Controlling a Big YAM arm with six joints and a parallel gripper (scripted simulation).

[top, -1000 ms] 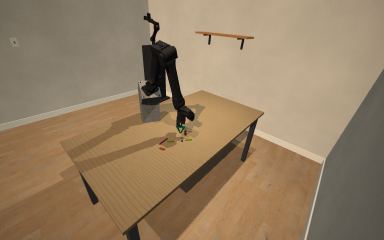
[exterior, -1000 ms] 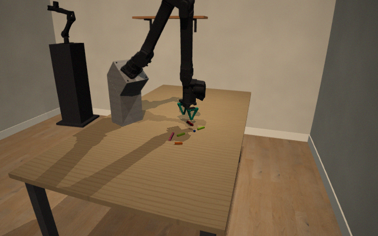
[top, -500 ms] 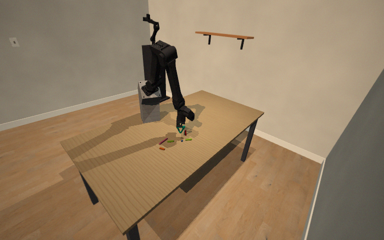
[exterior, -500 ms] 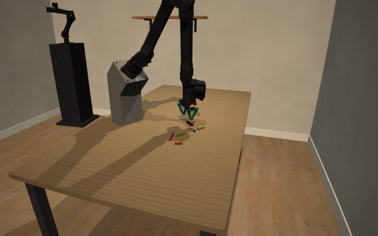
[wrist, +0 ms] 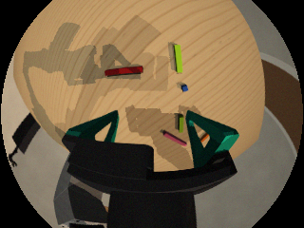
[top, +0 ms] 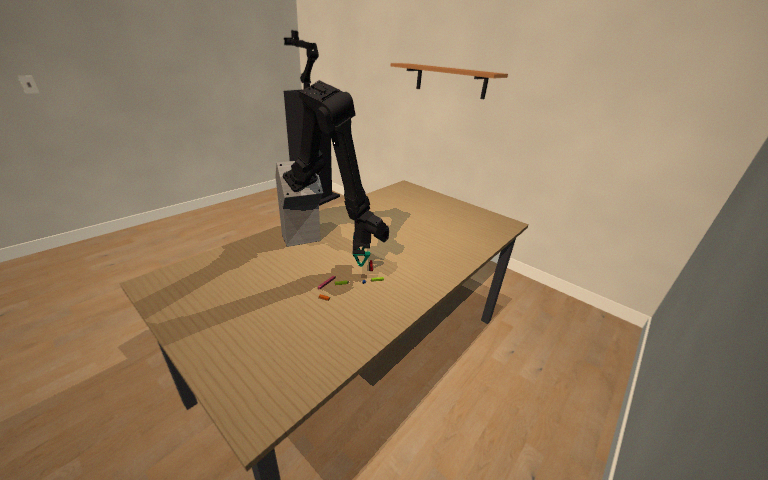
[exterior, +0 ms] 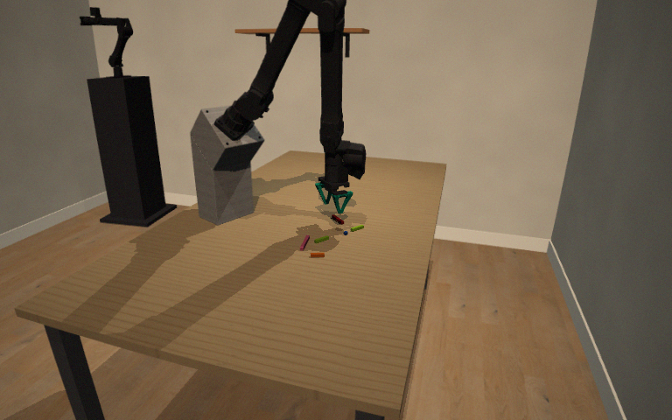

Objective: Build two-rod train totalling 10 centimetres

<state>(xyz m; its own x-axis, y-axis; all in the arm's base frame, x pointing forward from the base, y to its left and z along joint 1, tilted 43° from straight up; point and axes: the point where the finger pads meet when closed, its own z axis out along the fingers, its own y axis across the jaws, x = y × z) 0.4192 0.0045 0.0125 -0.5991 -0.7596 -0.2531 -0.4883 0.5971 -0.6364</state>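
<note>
Right now my hand is 80 mm above the blue rod, 50 mm short of it and 40 mm to the left of it. From my hand the other things lie so: pink rod: 140 mm to the right, 80 mm below, 60 mm behind; then orange rod: 210 mm to the right, 80 mm below, 10 mm behind; then red rod: 80 mm below, 70 mm to the left.
</note>
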